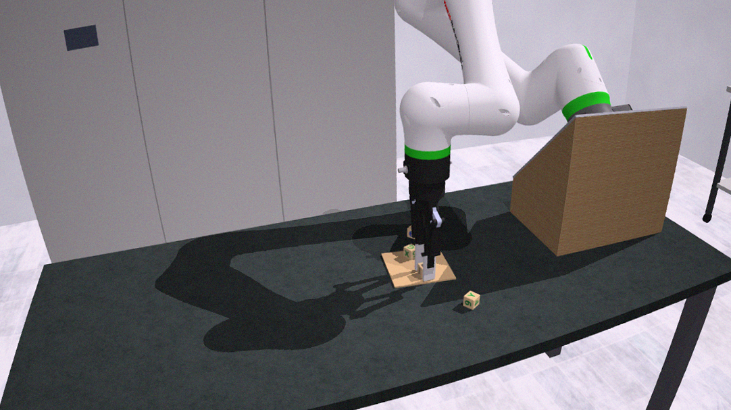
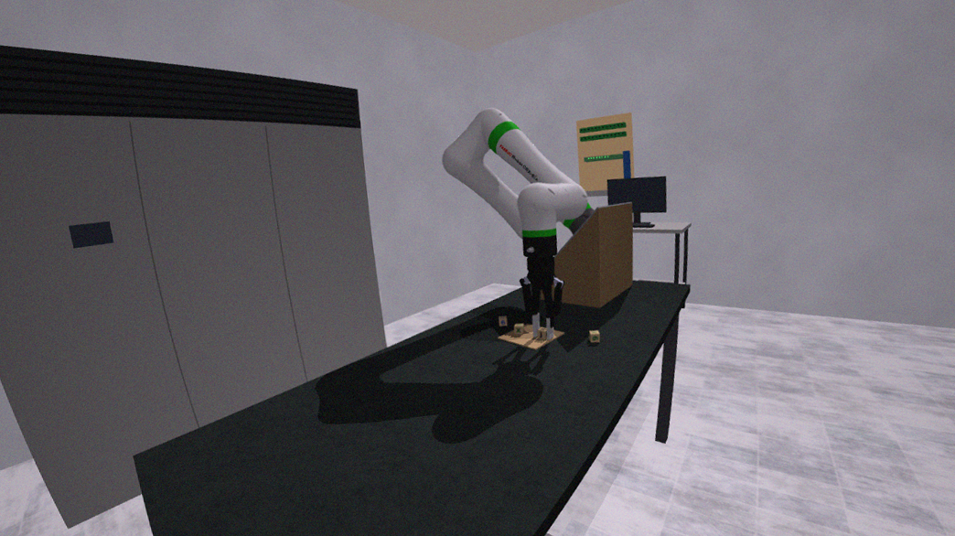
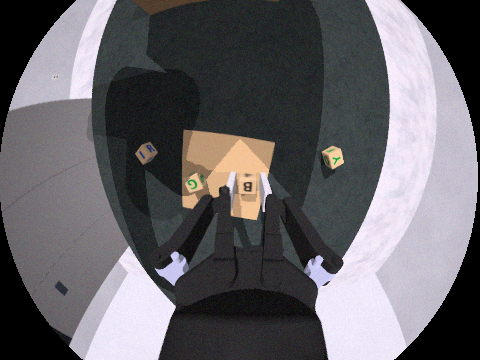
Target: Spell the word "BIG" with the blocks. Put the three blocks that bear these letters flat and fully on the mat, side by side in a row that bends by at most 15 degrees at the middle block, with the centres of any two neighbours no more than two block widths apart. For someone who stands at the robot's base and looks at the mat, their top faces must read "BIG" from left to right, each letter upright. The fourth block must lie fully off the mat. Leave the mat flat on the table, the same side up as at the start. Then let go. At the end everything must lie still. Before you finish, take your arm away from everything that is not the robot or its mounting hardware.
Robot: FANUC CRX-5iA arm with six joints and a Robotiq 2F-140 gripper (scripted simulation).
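Right now the tan mat is 1 cm ahead of my hand, 4 cm to the right of it and 4 cm below it.
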